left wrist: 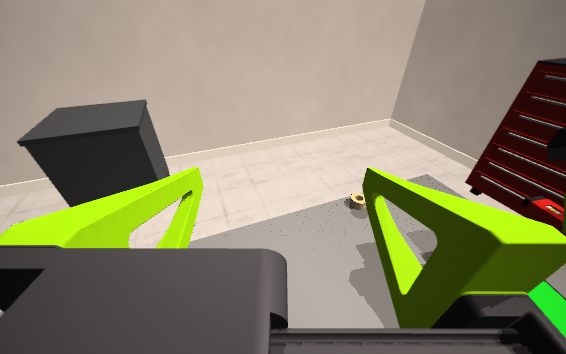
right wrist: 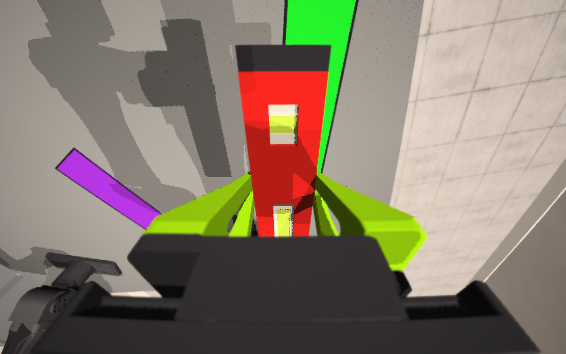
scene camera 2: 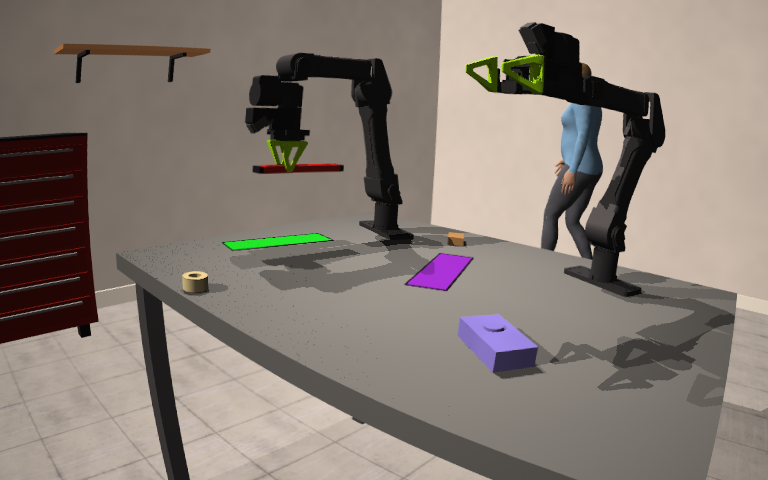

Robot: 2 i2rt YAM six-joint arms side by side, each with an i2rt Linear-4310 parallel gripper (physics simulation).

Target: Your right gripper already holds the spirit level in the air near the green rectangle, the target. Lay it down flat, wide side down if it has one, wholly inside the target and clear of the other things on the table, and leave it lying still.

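Observation:
The red spirit level [scene camera 2: 322,168] [left wrist: 539,205] [right wrist: 257,92] with dark end caps is held roughly level, well above the table. My right gripper [scene camera 2: 285,167] [right wrist: 283,177] is shut on it near its middle, fingers pointing down. The green rectangle [scene camera 2: 277,241] [left wrist: 554,301] [right wrist: 320,22] lies on the table below. In the right wrist view the level covers part of the rectangle, which shows past its far end and along its right side, slanted slightly against it. My left gripper [scene camera 2: 484,67] [left wrist: 282,176] is open and empty, high up at the right of the scene view.
A cream ring [scene camera 2: 195,284] [left wrist: 358,205] stands near the table's [scene camera 2: 339,345] left edge. A purple rectangle [scene camera 2: 444,274] [right wrist: 107,187] lies right of the green one. An orange block [scene camera 2: 455,240] lies behind it, a violet box [scene camera 2: 512,340] in front. A person [scene camera 2: 583,141] stands behind.

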